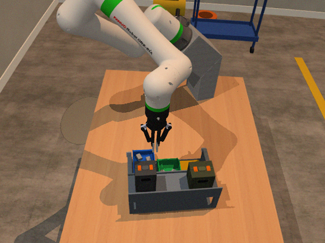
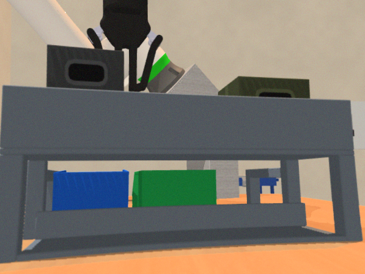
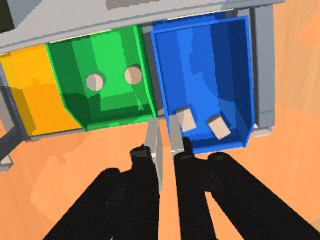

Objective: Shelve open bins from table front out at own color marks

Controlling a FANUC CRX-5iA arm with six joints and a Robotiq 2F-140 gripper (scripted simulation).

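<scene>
The blue bin lies 14 cm below my hand and 5 cm to the right of it. The rest, counted from my hand: black box 15 cm ahead, 3 cm to the right, 2 cm below; then olive box 20 cm to the left, 11 cm ahead, 3 cm below; then green bin 14 cm below, 7 cm to the left, 4 cm ahead.
</scene>
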